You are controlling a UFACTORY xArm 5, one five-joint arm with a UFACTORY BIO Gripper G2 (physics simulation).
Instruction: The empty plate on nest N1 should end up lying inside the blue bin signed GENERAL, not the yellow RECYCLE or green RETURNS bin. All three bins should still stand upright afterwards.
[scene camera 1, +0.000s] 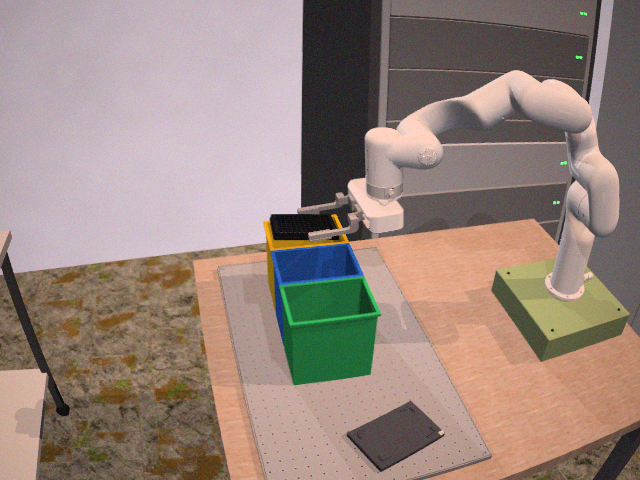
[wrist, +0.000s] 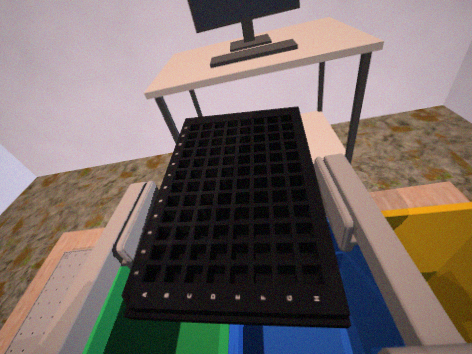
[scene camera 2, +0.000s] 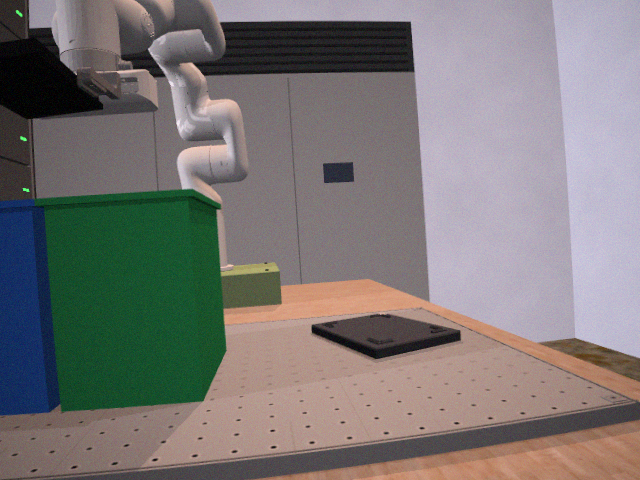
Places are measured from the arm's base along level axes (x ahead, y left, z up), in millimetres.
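Pixels of known places: hand at its tool point: (scene camera 1: 313, 223) (wrist: 232, 210) (scene camera 2: 41, 86); arm's base at its link origin: (scene camera 1: 564, 287).
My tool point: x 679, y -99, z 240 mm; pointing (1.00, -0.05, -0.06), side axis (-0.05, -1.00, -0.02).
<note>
For each thing: its top centre in the pictures, then the offset to it from my tool point. Level surfaces: height alone.
- black plate at its top centre: (wrist: 230, 165) (scene camera 2: 29, 68) (scene camera 1: 303, 220) dx +21, dy -2, dz +11 mm
- blue bin at its top centre: (wrist: 311, 314) (scene camera 2: 18, 210) (scene camera 1: 315, 263) dx -16, dy -36, dz -121 mm
- green bin at its top centre: (wrist: 157, 317) (scene camera 2: 145, 202) (scene camera 1: 329, 299) dx -6, dy +94, dz -121 mm
- yellow bin at its top centre: (scene camera 1: 304, 231) dx -26, dy -166, dz -121 mm
- flat dark nest at its top centre: (scene camera 2: 380, 325) (scene camera 1: 397, 432) dx -73, dy +354, dz -286 mm
- perforated board at its surface level: dz -301 mm
- wooden table at its surface level: dz -314 mm
My gripper (scene camera 1: 304, 224) (wrist: 236, 200) is shut on the black plate (scene camera 1: 289, 228) (scene camera 2: 41, 82) (wrist: 237, 192) by its two long sides and holds it roughly level, above the bins' rims. The wells look empty. In the wrist view the blue bin (scene camera 1: 315, 263) (scene camera 2: 20, 310) (wrist: 372, 310) shows below and to the right of the plate, the green bin (scene camera 1: 333, 351) (scene camera 2: 124, 310) (wrist: 200, 340) below its left near side. The yellow bin (scene camera 1: 270, 263) (wrist: 425, 240) is farther right. All three stand upright in a row. Their signs do not show.
A flat dark nest (scene camera 1: 395, 435) (scene camera 2: 385, 335) with nothing on it lies on the perforated board (scene camera 1: 289, 413) (scene camera 2: 320, 403); its label is unreadable. The arm's green base block (scene camera 1: 547, 320) (scene camera 2: 251, 288) is on the wooden table (scene camera 1: 491, 382). A desk (wrist: 270, 57) with a monitor stands beyond.
</note>
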